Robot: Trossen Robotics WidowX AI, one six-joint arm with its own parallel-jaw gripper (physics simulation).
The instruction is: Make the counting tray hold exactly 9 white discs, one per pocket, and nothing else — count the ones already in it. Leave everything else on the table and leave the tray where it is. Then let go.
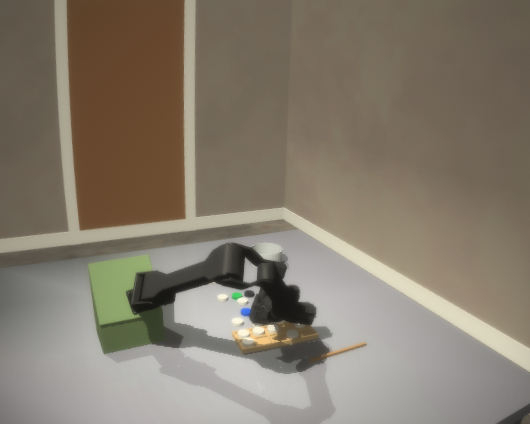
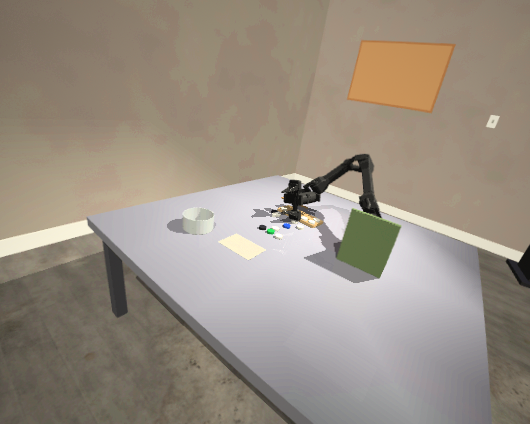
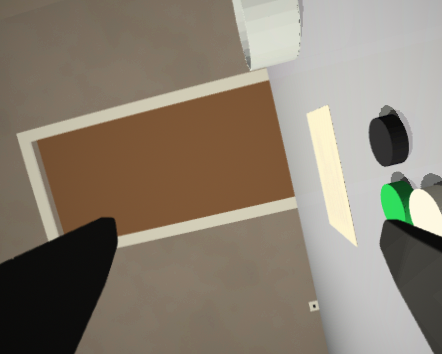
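The wooden counting tray (image 1: 310, 335) (image 2: 311, 220) lies flat in front of the arm. Several white discs sit in its left pockets, among them one at the left end (image 1: 243, 332) and one beside it (image 1: 258, 330). A greyish disc (image 1: 292, 333) lies in a pocket in the arm's shadow. Loose white discs (image 1: 222, 297) (image 1: 237, 321) (image 2: 278, 235) lie behind the tray, with a green disc (image 1: 236, 295) (image 2: 270, 230) (image 3: 389, 201), a black disc (image 1: 249, 293) (image 2: 262, 227) (image 3: 382, 140) and a blue disc (image 1: 246, 311) (image 2: 286, 225). My gripper (image 1: 262, 310) (image 2: 294, 214) (image 3: 248, 231) is open and empty, turned sideways low over the tray's back edge.
A white bowl (image 1: 268, 251) (image 2: 198, 219) (image 3: 270, 31) stands behind the discs. A cream card (image 2: 241, 246) (image 3: 330, 172) lies flat near it. A green block (image 1: 120, 294) (image 2: 368, 242) stands by the arm's base. A thin wooden stick (image 1: 343, 350) lies right of the tray.
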